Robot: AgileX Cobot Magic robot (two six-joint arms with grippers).
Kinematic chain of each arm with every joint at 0, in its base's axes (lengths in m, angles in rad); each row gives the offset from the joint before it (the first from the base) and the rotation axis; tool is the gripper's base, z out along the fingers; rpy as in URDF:
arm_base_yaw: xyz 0 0 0.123 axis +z
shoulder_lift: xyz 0 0 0 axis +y
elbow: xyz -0.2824 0 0.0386 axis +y
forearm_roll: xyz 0.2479 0 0.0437 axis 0.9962 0 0.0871
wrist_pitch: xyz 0 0 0 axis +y
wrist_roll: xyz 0.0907 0 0.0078 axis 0.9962 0 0.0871
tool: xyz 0 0 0 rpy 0 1.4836 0
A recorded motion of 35 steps. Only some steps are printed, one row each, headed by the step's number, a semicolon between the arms.
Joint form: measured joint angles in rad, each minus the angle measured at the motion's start. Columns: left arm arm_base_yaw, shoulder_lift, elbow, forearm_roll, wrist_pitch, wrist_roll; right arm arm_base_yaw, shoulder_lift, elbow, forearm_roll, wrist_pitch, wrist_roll.
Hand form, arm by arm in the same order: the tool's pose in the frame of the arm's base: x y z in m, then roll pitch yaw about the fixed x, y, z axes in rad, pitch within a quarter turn. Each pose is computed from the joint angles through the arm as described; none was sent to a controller.
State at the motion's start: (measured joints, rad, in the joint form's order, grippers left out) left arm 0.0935 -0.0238 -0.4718 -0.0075 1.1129 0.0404; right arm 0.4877 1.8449 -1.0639 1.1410 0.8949 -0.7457
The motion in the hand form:
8: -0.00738 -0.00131 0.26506 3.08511 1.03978 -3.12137; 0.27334 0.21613 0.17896 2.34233 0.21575 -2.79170
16: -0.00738 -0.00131 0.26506 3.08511 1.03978 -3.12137; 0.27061 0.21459 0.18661 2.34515 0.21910 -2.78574
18: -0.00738 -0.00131 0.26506 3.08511 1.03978 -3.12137; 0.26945 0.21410 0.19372 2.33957 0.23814 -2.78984
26: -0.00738 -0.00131 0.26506 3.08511 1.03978 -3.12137; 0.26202 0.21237 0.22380 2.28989 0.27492 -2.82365
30: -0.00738 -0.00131 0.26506 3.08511 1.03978 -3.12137; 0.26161 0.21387 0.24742 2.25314 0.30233 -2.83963
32: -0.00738 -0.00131 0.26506 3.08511 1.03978 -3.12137; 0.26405 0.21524 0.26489 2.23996 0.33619 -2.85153
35: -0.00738 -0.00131 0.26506 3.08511 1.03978 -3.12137; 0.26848 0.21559 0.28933 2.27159 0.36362 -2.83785
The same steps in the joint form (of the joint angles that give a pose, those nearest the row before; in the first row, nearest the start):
8: 0.0000 0.0000 0.0000 0.0000 0.0000 0.0000; 0.0000 0.0000 0.0000 -0.0583 0.0009 0.0656
16: 0.0000 0.0000 0.0000 0.0000 0.0000 0.0000; 0.0000 -0.0244 0.0000 -0.0782 0.0130 0.0883
18: 0.0000 0.0000 0.0000 0.0000 0.0000 0.0000; 0.0000 -0.0449 0.0000 -0.0750 0.0130 0.0896
26: 0.0000 0.0000 0.0000 0.0000 0.0000 0.0000; 0.0000 -0.1267 -0.0045 -0.0547 0.0389 0.1329
30: 0.0000 0.0000 0.0000 0.0000 0.0000 0.0000; 0.0000 -0.1640 -0.0459 -0.0516 0.0690 0.1766
32: 0.0000 0.0000 0.0000 0.0000 0.0000 0.0000; 0.0000 -0.1830 -0.0895 -0.0608 0.0777 0.2081
35: 0.0000 0.0000 0.0000 0.0000 0.0000 0.0000; 0.0000 -0.1979 -0.1784 -0.1439 0.1112 0.2991

